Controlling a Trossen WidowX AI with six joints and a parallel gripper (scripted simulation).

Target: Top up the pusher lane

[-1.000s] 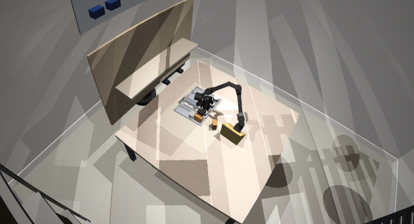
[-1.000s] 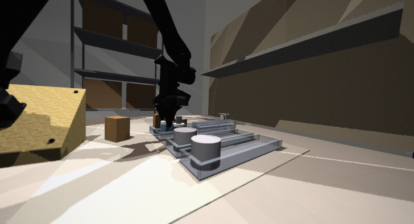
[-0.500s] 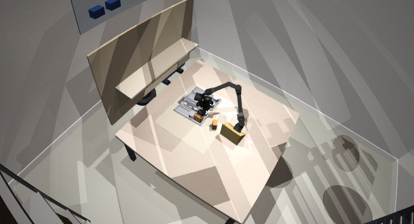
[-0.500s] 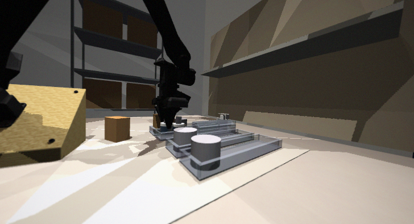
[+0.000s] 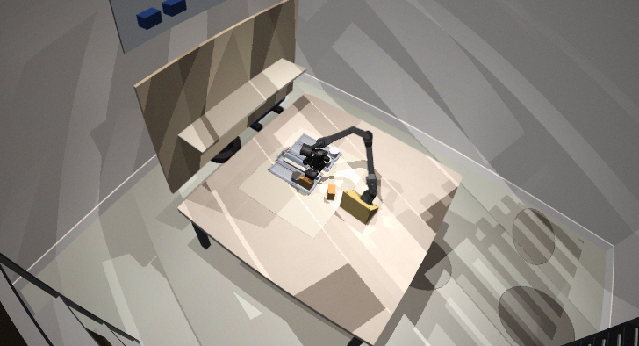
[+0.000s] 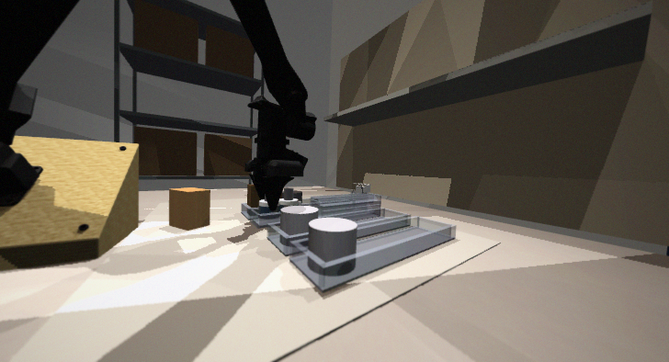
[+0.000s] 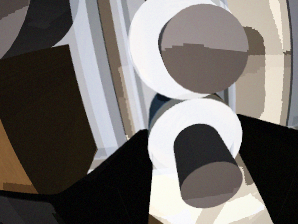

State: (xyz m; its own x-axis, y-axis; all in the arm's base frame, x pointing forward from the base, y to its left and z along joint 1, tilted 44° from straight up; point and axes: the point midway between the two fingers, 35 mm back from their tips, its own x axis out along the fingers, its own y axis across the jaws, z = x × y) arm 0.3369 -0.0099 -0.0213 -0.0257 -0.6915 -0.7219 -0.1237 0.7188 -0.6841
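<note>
The brown box is 10 mm ahead of my gripper tip, 80 mm to the left of it and 10 mm above it. From my gripper tip the other things lie so: shelf board 500 mm ahead, 60 mm to the left, 340 mm above.
</note>
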